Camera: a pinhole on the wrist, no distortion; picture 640 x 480 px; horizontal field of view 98.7 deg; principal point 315.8 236.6 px. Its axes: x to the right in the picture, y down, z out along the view. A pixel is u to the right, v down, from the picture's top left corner.
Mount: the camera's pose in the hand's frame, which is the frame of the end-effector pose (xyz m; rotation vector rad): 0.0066 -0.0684 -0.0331 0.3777 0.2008 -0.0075
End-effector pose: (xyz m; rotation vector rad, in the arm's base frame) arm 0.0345 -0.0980 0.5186 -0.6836 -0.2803 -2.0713
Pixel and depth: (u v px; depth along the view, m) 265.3 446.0 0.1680
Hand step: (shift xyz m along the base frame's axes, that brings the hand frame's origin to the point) 0.0463 0.0729 0.1507
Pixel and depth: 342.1 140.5 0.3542
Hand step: -0.2166 0.2087 0.2721
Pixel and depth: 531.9 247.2 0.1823
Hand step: -0.1432 -0.0104 0.1993
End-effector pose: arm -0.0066 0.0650 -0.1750 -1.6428 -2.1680 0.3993
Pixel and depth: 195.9 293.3 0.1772
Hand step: -0.1521 -0.0585 -0.0972
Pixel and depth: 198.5 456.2 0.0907
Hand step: -0.0668 -0.0192 -0.0593
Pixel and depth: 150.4 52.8 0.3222
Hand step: -0.4061 -0.2311 -0.0350
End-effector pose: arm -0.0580 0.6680 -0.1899 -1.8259 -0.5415 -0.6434
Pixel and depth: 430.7 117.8 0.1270
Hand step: -0.0355 0.1068 0.1536
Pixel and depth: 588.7 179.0 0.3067
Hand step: 0.1513 0.2497 0.3544
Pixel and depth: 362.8 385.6 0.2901
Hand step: 0.1191 0.2790 0.0190
